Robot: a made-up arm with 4 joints. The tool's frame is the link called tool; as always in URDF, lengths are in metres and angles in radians. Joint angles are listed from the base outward.
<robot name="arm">
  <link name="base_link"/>
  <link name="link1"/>
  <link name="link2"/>
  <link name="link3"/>
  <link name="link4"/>
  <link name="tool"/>
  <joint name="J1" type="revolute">
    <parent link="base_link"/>
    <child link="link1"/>
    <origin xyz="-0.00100 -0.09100 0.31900" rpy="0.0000 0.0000 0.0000"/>
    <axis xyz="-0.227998 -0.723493 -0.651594"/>
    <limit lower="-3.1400" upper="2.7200"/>
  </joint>
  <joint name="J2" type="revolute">
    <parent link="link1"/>
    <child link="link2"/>
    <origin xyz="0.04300 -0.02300 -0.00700" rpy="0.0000 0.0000 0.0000"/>
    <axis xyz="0 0 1"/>
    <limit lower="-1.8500" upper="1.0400"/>
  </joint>
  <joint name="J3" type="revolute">
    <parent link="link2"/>
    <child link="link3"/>
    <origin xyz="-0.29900 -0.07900 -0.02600" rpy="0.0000 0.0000 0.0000"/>
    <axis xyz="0 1 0"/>
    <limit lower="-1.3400" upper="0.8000"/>
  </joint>
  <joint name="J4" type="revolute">
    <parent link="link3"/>
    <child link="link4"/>
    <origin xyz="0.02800 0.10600 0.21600" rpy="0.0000 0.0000 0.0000"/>
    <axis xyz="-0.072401 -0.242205 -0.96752"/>
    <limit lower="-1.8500" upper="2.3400"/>
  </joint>
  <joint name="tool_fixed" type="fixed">
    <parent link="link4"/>
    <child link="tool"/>
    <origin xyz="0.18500 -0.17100 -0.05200" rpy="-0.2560 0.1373 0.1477"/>
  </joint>
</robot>
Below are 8 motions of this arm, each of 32 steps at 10 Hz.
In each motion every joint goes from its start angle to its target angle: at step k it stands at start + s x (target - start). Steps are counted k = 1, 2, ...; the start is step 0. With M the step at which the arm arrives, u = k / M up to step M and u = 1 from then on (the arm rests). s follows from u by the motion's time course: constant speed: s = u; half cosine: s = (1 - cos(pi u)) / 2; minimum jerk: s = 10 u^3 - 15 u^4 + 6 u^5.
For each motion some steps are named. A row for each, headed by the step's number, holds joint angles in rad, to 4 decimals.
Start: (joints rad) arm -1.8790 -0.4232 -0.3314 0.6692
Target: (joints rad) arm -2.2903 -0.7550 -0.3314 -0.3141
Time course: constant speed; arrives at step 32
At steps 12, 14, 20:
12: -2.0332 -0.5476 -0.3314 0.3005
14: -2.0589 -0.5684 -0.3314 0.2390
20: -2.1361 -0.6306 -0.3314 0.0546

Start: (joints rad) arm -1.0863 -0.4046 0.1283 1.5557
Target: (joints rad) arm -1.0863 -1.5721 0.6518 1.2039
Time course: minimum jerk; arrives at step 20
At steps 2, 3, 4, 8, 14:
2: -1.0863 -0.4146 0.1328 1.5527
3: -1.0863 -0.4357 0.1422 1.5463
4: -1.0863 -0.4722 0.1586 1.5353
8: -1.0863 -0.7752 0.2945 1.4440
14: -1.0863 -1.3817 0.5664 1.2613

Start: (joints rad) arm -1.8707 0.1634 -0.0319 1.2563
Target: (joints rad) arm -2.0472 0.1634 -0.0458 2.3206
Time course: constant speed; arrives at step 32
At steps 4, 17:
4: -1.8928 0.1634 -0.0336 1.3893
17: -1.9645 0.1634 -0.0393 1.8217

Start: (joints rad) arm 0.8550 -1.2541 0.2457 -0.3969
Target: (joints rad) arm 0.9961 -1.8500 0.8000 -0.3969
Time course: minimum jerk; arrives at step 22
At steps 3, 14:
3: 0.8579 -1.2663 0.2570 -0.3969
14: 0.9599 -1.6970 0.6577 -0.3969

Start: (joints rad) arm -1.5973 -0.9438 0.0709 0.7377
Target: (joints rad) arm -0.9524 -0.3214 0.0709 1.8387
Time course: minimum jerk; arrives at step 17
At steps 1, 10, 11, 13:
1: -1.5961 -0.9426 0.0709 0.7397
10: -1.1704 -0.5317 0.0709 1.4666
11: -1.1070 -0.4706 0.0709 1.5747
13: -1.0095 -0.3766 0.0709 1.7411

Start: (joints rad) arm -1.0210 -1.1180 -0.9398 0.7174
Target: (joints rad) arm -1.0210 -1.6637 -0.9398 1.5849
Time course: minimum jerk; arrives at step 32
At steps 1, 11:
1: -1.0210 -1.1182 -0.9398 0.7177
11: -1.0210 -1.2411 -0.9398 0.9131

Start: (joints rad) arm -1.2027 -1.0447 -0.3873 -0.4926
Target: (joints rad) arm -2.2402 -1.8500 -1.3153 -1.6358
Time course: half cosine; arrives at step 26
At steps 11, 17, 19, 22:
11: -1.5973 -1.3510 -0.7403 -0.9274
17: -1.9625 -1.6345 -1.0669 -1.3298
19: -2.0654 -1.7144 -1.1590 -1.4432
22: -2.1808 -1.8039 -1.2622 -1.5703

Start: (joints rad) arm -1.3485 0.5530 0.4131 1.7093
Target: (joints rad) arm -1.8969 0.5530 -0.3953 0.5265
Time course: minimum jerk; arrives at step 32
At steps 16, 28, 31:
16: -1.6227 0.5530 0.0089 1.1179
28: -1.8881 0.5530 -0.3823 0.5455
31: -1.8967 0.5530 -0.3951 0.5268

